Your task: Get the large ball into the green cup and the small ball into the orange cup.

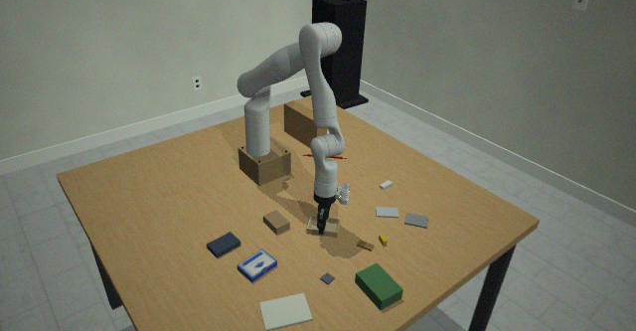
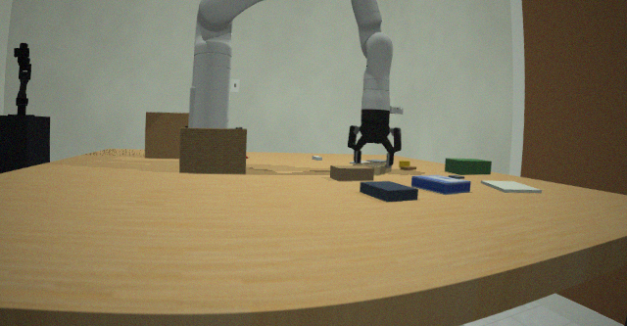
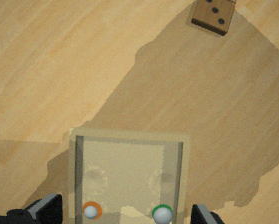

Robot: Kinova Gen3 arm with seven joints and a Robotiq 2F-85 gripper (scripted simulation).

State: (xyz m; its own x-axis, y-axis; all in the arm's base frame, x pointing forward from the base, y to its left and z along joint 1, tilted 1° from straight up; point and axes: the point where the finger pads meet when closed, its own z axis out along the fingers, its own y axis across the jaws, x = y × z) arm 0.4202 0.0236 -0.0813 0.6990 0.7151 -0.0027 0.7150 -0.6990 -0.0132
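My gripper is now 2 cm above the covered wooden puzzle. Also, from my hand: brown block 10 cm behind, 13 cm to the right, 1 cm below; then pale grey tile 5 cm ahead, 24 cm to the left, 2 cm below; then yellow block 16 cm ahead, 13 cm to the left, 1 cm below.
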